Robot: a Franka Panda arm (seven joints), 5 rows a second.
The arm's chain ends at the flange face. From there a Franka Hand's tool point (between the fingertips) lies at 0.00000 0.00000 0.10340 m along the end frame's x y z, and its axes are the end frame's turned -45 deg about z.
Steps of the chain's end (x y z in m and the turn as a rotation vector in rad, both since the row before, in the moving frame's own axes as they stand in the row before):
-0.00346 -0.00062 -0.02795 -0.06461 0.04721 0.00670
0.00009 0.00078 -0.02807 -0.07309 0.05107 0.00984
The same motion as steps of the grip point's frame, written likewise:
-0.00331 0.00528 -0.02828 -0.07907 -0.01230 0.00670
-0.00214 0.00967 -0.02848 -0.08779 -0.01557 0.00984

